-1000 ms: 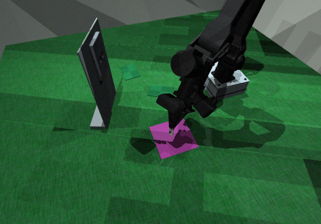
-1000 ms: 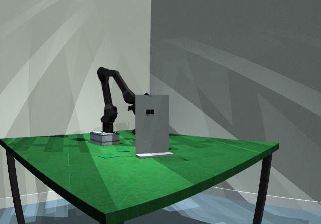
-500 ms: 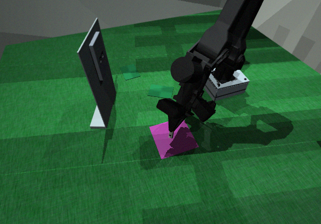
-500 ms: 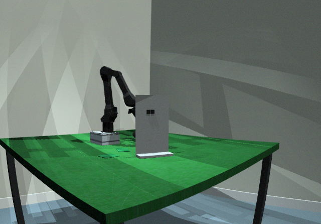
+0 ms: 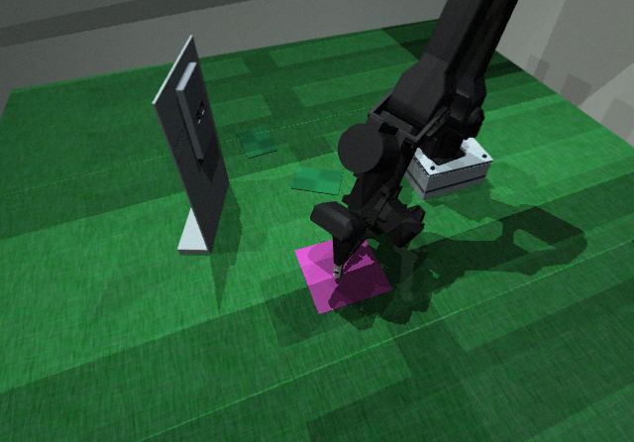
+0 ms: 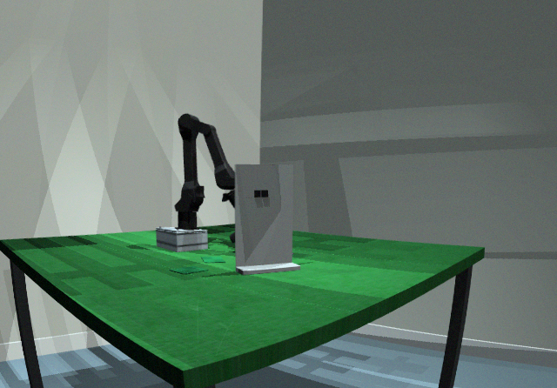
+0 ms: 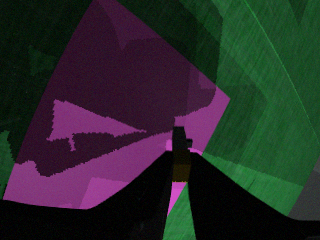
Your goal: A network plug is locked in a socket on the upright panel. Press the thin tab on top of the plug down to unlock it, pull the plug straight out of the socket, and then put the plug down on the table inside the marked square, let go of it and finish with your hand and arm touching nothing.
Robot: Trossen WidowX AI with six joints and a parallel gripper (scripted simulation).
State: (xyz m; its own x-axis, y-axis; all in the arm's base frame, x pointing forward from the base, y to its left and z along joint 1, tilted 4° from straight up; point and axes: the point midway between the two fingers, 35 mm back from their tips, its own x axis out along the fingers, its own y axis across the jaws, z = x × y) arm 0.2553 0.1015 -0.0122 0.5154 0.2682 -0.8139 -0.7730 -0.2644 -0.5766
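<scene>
Now: gripper tip 1 cm past the marked square and 3 cm above it. From my gripper tip the other things lie so: upright panel (13 cm ahead, 21 cm to the right, 10 cm above).
</scene>
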